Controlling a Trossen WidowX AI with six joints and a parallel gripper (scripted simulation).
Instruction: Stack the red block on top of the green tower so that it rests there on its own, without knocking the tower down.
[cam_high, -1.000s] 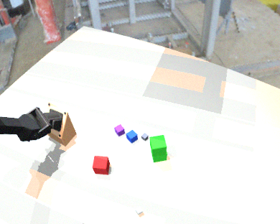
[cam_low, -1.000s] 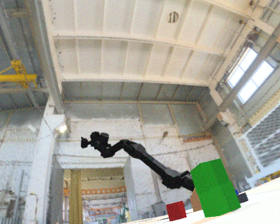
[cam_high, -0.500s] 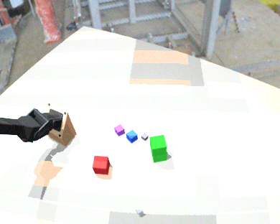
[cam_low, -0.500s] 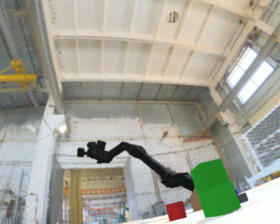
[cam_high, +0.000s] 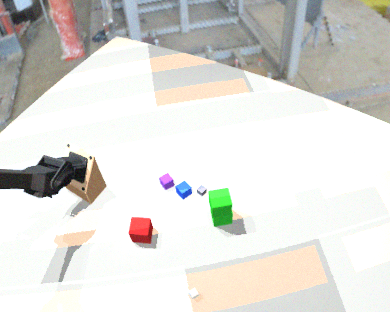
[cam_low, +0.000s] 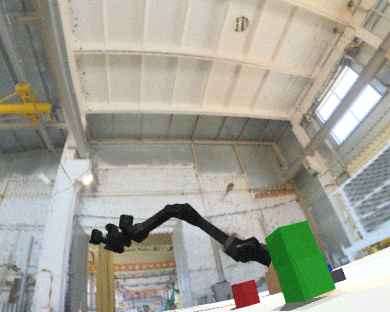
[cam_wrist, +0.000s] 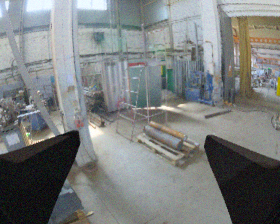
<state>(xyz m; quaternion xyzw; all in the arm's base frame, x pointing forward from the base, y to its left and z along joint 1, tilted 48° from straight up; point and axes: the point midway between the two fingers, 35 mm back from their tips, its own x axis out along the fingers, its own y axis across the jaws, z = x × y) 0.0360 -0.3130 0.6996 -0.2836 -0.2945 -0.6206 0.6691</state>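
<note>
My gripper tip is 720 mm to the right of the red block, 310 mm above it and 190 mm short of it. From my gripper tip the other things lie so: small grey block (890 mm to the left, 320 mm below, 260 mm ahead); small blue block (870 mm to the left, 320 mm below, 220 mm ahead); purple block (870 mm to the left, 320 mm below, 170 mm ahead).
</note>
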